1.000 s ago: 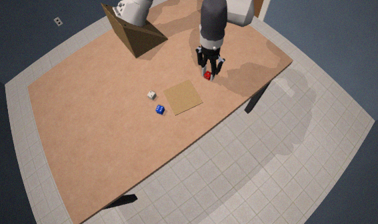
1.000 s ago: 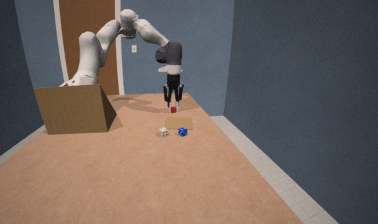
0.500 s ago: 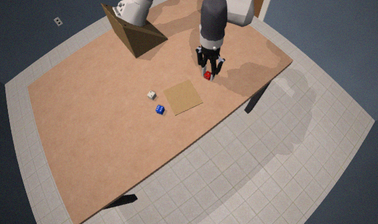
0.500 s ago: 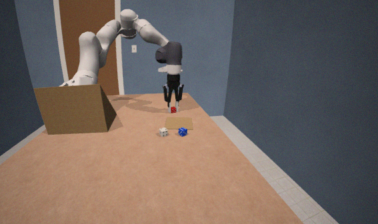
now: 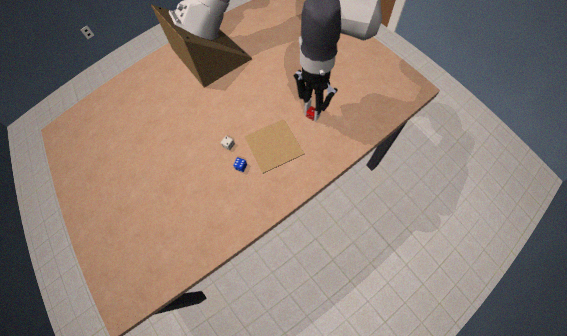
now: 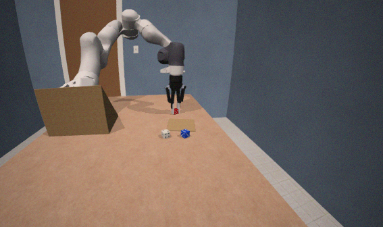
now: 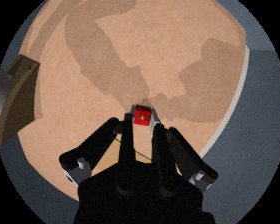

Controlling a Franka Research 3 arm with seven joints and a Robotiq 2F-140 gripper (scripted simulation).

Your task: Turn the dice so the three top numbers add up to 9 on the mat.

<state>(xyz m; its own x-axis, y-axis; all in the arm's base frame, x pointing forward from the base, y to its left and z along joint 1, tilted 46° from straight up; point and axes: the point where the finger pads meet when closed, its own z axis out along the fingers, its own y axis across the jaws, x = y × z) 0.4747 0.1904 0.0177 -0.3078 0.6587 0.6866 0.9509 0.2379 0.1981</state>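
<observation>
My gripper is now 10 mm short of the tan mat, 160 mm to the left of it and 30 mm above it. Also, from my hand: white die 80 mm behind, 280 mm to the right, 20 mm below; blue die 10 mm ahead, 280 mm to the right, 20 mm below; red die 20 mm below.
</observation>
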